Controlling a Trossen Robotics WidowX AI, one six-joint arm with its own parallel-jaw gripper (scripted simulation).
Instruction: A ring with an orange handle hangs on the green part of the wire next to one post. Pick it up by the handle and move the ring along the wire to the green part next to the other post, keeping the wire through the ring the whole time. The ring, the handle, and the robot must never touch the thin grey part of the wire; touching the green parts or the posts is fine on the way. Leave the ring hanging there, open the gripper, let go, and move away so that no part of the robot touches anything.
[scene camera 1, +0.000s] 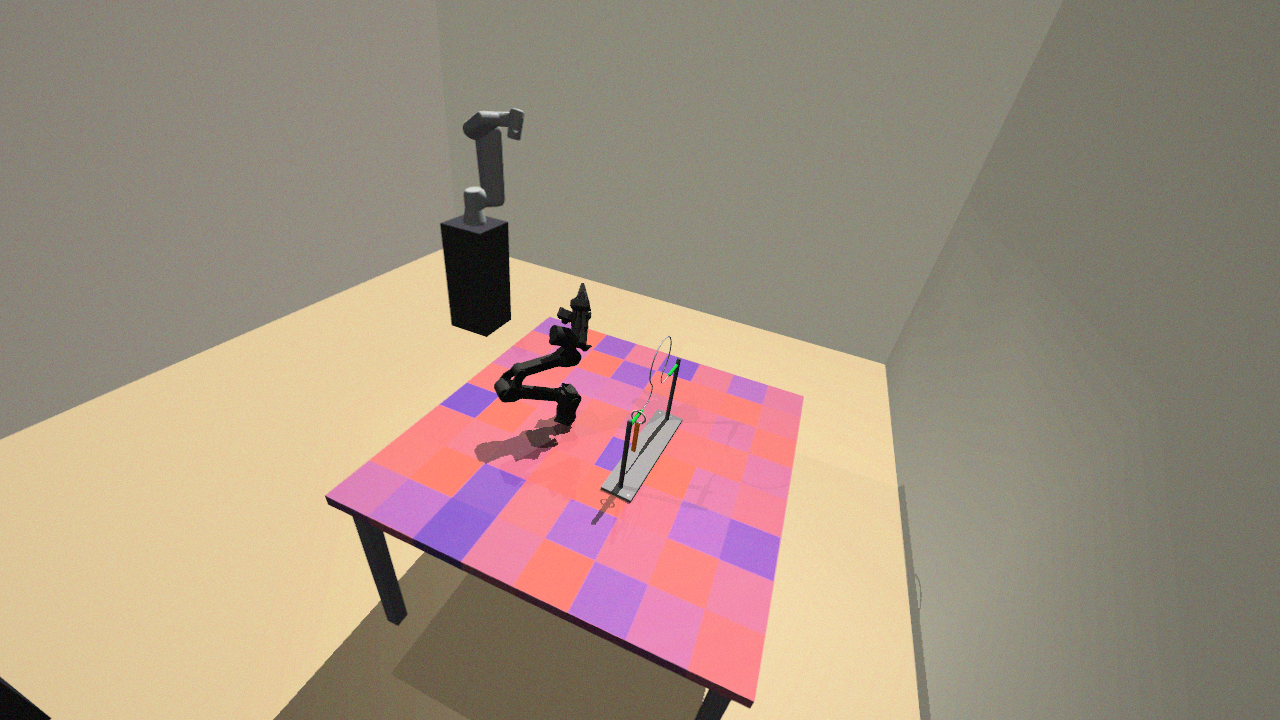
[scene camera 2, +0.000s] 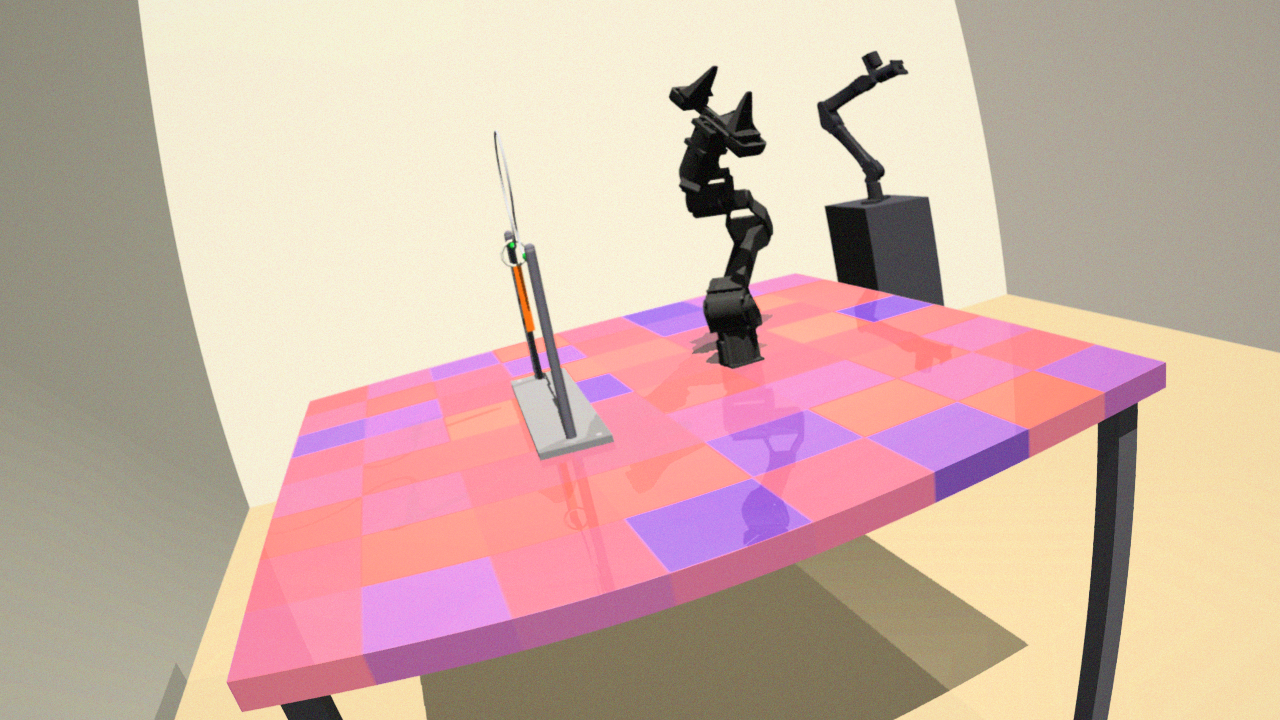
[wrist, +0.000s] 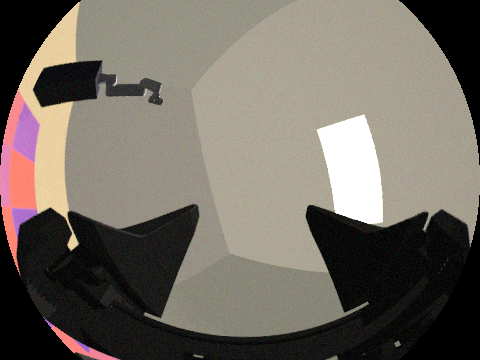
Path:
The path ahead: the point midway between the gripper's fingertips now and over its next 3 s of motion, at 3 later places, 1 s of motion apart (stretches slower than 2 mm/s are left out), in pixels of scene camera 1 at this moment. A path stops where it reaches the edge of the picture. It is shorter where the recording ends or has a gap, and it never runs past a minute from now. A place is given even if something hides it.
My gripper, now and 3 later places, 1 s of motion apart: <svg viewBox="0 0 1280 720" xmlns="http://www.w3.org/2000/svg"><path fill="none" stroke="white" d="M583 286L645 337L636 421L614 444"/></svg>

